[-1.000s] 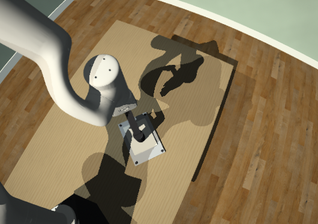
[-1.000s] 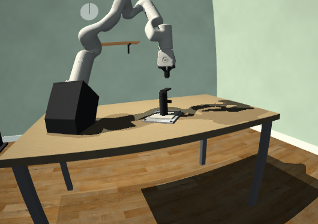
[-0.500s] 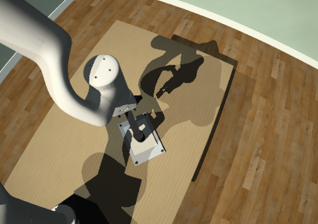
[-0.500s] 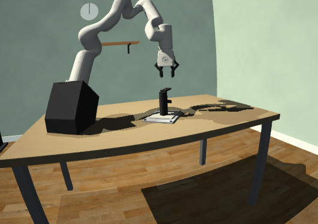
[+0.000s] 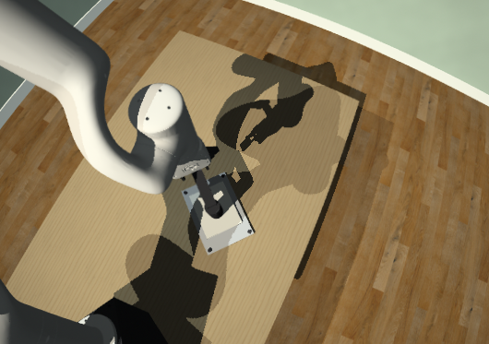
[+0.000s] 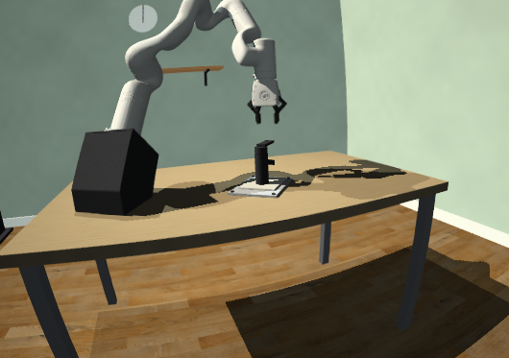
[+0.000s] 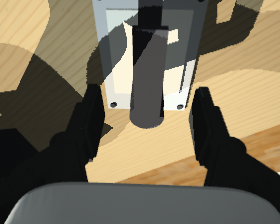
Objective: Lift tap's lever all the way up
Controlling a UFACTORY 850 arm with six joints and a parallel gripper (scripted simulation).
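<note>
Right now my hand is 100 mm above the tap lever, 50 mm to the left of it and 50 mm past it.
</note>
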